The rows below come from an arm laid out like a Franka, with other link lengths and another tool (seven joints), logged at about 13 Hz.
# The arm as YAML. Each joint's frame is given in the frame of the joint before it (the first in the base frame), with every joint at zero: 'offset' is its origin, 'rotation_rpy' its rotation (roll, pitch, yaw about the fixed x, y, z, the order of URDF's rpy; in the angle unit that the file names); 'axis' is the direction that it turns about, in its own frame. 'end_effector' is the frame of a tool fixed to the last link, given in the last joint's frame.
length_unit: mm
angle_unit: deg
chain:
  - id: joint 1
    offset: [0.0, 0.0, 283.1]
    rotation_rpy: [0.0, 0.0, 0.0]
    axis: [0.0, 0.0, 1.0]
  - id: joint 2
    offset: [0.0, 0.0, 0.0]
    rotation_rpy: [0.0, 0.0, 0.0]
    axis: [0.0, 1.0, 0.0]
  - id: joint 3
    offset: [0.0, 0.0, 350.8]
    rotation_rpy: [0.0, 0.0, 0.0]
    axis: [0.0, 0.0, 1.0]
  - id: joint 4
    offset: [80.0, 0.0, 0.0]
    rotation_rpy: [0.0, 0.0, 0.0]
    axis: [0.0, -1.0, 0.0]
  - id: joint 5
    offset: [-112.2, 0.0, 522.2]
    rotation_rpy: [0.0, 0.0, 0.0]
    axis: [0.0, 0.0, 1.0]
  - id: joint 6
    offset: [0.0, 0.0, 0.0]
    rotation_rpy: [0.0, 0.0, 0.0]
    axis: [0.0, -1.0, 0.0]
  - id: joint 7
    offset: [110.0, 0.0, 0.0]
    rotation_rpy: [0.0, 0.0, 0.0]
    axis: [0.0, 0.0, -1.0]
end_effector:
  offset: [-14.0, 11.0, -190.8]
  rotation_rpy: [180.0, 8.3, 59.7]
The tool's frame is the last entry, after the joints.
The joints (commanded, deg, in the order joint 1, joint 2, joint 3, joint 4, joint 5, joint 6, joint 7), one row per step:
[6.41, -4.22, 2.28, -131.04, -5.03, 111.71, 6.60]
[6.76, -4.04, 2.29, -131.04, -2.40, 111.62, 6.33]
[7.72, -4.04, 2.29, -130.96, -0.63, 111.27, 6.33]
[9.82, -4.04, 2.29, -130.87, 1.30, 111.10, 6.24]
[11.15, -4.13, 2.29, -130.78, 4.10, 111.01, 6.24]
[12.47, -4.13, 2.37, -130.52, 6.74, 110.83, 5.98]
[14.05, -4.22, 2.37, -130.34, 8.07, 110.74, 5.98]
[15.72, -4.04, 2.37, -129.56, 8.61, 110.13, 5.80]
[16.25, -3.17, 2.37, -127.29, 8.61, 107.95, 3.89]
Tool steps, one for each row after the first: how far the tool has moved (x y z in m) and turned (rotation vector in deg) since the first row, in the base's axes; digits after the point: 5 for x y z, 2 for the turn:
[-0.00211, 0.00990, -0.00178, 2.11, 0.61, -0.96]
[-0.00509, 0.02373, -0.00110, 3.45, 1.12, -1.08]
[-0.01027, 0.04934, -0.00004, 4.96, 1.54, -0.05]
[-0.01423, 0.06946, 0.00236, 7.17, 1.93, -0.38]
[-0.01803, 0.08995, 0.00558, 9.32, 2.38, -0.28]
[-0.02260, 0.10889, 0.00868, 10.39, 2.56, 0.54]
[-0.02578, 0.12751, 0.01391, 10.88, 2.84, 2.13]
[-0.02123, 0.13539, 0.02470, 11.37, 3.77, 4.69]

